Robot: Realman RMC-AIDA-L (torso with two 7-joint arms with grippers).
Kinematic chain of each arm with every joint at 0, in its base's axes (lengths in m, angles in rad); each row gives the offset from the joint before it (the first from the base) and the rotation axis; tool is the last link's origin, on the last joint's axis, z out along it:
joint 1: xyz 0 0 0.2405 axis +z
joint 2: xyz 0 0 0 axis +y
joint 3: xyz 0 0 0.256 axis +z
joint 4: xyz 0 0 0 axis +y
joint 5: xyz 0 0 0.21 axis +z
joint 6: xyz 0 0 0 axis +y
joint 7: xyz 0 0 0.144 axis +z
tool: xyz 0 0 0
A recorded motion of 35 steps. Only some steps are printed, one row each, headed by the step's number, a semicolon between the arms.
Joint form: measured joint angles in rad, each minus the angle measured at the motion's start. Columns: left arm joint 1, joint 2, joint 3, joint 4, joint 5, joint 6, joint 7; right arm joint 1, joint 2, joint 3, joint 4, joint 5, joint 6, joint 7.
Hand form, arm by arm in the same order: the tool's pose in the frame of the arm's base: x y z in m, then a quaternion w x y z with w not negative. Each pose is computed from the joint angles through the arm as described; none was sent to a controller.
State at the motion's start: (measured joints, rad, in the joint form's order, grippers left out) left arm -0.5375 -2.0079 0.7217 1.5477 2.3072 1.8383 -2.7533; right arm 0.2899 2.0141 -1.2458 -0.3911 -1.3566 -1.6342 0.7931
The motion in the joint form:
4: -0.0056 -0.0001 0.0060 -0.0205 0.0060 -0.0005 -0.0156; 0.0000 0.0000 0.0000 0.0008 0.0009 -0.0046 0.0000
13: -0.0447 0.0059 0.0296 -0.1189 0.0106 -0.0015 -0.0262; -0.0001 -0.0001 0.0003 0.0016 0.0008 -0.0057 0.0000
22: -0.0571 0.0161 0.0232 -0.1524 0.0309 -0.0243 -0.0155; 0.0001 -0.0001 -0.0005 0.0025 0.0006 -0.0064 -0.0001
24: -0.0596 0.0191 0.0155 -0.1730 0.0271 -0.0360 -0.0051; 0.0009 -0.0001 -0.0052 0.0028 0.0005 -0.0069 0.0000
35: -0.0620 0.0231 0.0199 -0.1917 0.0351 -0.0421 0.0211; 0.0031 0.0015 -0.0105 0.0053 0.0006 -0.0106 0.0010
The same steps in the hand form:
4: -0.2007 0.3408 0.1410 0.20617 -0.80547 -0.54737 -0.09537; 0.2897 0.2366 -0.0337 0.13337 -0.92375 0.09145 0.34719
13: -0.1995 0.3489 0.1253 0.16830 -0.80458 -0.56318 -0.08459; 0.2898 0.2364 -0.0337 0.13311 -0.92362 0.09171 0.34755
22: -0.2040 0.3547 0.1265 0.17645 -0.80070 -0.56654 -0.08227; 0.2897 0.2361 -0.0339 0.13237 -0.92368 0.09183 0.34766
24: -0.2064 0.3567 0.1265 0.17595 -0.79957 -0.56752 -0.08747; 0.2894 0.2357 -0.0345 0.12983 -0.92425 0.09126 0.34725
35: -0.2092 0.3579 0.1248 0.17577 -0.80445 -0.56167 -0.08054; 0.2882 0.2350 -0.0357 0.12527 -0.92430 0.09115 0.34881

